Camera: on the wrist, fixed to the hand. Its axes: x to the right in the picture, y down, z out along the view.
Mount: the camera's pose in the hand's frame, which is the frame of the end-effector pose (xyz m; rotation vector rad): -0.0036 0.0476 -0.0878 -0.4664 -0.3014 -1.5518
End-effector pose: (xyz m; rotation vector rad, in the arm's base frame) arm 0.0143 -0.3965 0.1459 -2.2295 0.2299 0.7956
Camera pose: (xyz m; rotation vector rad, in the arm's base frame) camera 0.0346 -0.4922 0.1664 -1.8289 -1.7389 0.2361
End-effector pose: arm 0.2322 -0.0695 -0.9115 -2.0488 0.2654 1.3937
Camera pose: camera 0.2740 -0.1601 -0.9063 -1.4791 -1.5505 0.6599
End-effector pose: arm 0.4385 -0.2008 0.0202 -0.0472 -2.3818 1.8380
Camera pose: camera 0.4503 -0.1046 -0.0042 1.5572 -1.7627 0.5325
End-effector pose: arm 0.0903 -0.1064 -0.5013 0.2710 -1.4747 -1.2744
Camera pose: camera 0.1848 -0.1330 -0.4824 -0.9759 0.9311 2.7118
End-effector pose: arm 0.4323 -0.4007 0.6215 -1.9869 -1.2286 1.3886
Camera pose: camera 0.5310 -0.4162 0.6243 -0.4202 -2.4827 0.5309
